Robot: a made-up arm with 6 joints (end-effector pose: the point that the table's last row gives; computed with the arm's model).
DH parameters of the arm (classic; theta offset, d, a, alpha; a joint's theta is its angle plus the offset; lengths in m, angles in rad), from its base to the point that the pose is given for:
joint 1: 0 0.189 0 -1.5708
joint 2: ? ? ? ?
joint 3: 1.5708 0.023 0 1.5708
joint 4: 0 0.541 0 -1.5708
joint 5: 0 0 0 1.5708
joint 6: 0 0.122 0 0
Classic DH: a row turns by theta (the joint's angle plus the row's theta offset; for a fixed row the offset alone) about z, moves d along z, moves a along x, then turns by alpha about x.
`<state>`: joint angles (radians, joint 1 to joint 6).
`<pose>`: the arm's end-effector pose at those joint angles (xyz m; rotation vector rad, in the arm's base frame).
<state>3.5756 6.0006 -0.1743 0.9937 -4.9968 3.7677</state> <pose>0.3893 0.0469 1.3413 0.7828 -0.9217 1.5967</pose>
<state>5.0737 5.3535 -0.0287 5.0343 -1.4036 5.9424</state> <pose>-0.2212 0.9731 0.8591 1.2240 1.7713 1.7618</pose>
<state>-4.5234 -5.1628 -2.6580 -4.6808 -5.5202 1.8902</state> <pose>-0.0943 -0.0782 0.4828 1.6631 0.5439 -1.3622</pose>
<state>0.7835 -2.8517 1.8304 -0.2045 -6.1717 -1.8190</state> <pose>-0.5377 -0.5070 -0.0604 0.9584 -0.1398 -1.1370</pose>
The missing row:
joint 2: -1.5708 0 0.633 0
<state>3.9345 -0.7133 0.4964 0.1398 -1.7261 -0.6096</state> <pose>0.4557 0.4538 1.1519 -1.7669 -1.6769 -1.6405</pose>
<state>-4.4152 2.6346 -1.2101 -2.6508 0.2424 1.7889</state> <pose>-0.2887 0.9114 -0.2427 -1.2017 0.3477 0.7975</pose>
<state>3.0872 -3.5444 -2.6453 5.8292 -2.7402 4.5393</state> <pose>-0.2475 -0.0305 0.0375 2.2083 1.5551 0.3381</pose>
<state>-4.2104 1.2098 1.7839 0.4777 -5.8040 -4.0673</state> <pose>-0.3500 0.5362 -0.2370 0.9057 2.9051 -0.5384</pose>
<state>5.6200 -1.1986 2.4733 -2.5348 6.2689 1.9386</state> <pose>0.0501 -0.0087 0.6113 0.0382 1.3631 -1.0669</pose>
